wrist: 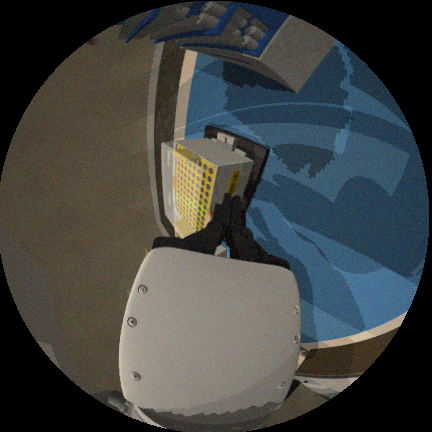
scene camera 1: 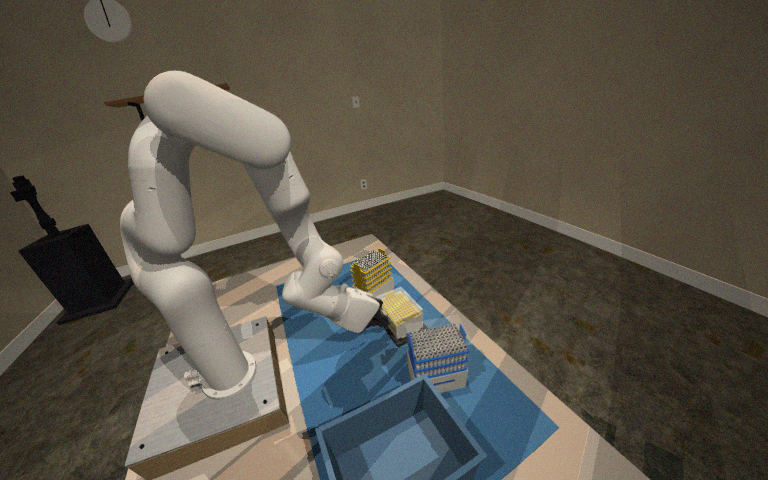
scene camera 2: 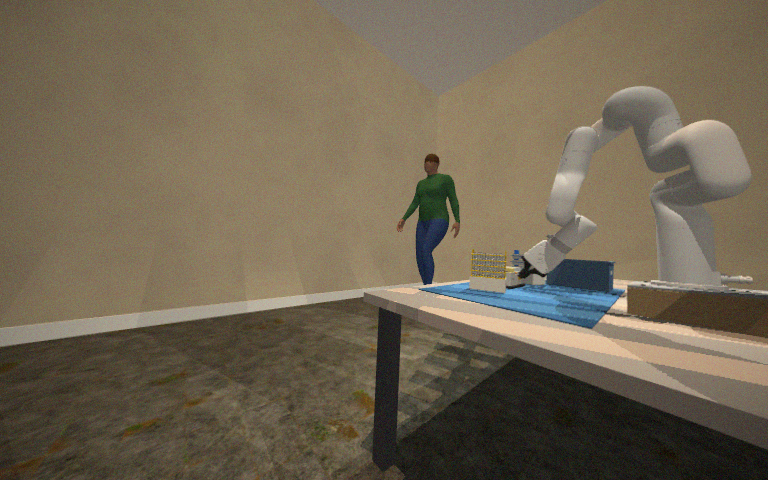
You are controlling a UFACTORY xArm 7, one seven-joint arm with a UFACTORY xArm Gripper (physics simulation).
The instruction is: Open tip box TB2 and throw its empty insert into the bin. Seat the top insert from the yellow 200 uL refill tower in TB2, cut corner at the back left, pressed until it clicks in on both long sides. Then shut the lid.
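Tip box TB2 [scene camera 1: 404,328] [wrist: 237,162] stands in a black holder [scene camera 1: 399,341] [wrist: 260,157]. Its yellow insert [scene camera 1: 400,307] [wrist: 192,192] sits in the box top, its holes without visible tips. A pale, clear lid [wrist: 168,195] shows along the far side of the insert; its exact angle is hard to tell. My gripper [scene camera 1: 387,324] [scene camera 2: 521,274] [wrist: 228,204] is shut and empty, its fingertips by the yellow label on the near side of TB2. The yellow refill tower [scene camera 1: 372,274] [scene camera 2: 488,266] stands beyond TB2, several inserts high. The bin [scene camera 1: 373,418] [scene camera 2: 577,275] is a blue-grey open box.
A blue refill tower [scene camera 1: 438,353] [scene camera 2: 516,254] [wrist: 250,37] stands between TB2 and the bin. These things stand on a blue mat [scene camera 1: 509,416] [scene camera 2: 572,308] [wrist: 370,310]. A person [scene camera 2: 433,198] in a green top stands beyond the table [scene camera 2: 447,308].
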